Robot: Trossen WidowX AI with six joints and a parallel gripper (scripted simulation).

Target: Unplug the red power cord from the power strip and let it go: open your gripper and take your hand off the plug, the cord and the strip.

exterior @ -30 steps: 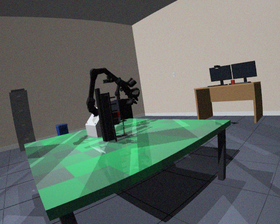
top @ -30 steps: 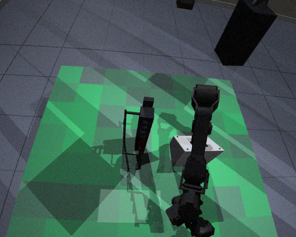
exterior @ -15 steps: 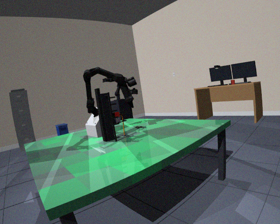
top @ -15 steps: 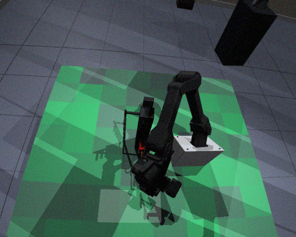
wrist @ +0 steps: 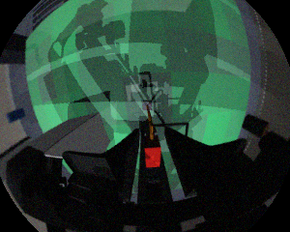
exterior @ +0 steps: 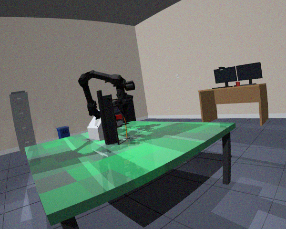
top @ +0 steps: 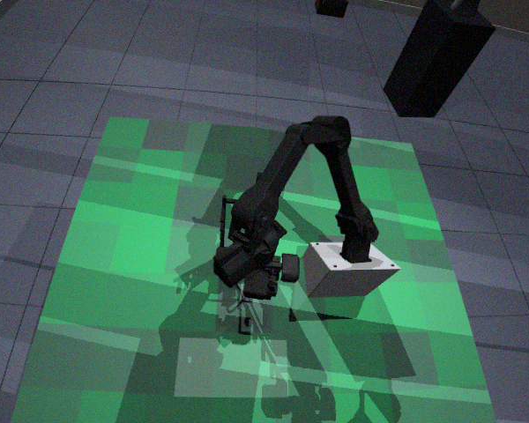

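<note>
Right now my gripper tip is 7 cm to the left of the red plug, 1 cm past it and 1 cm above it.
</note>
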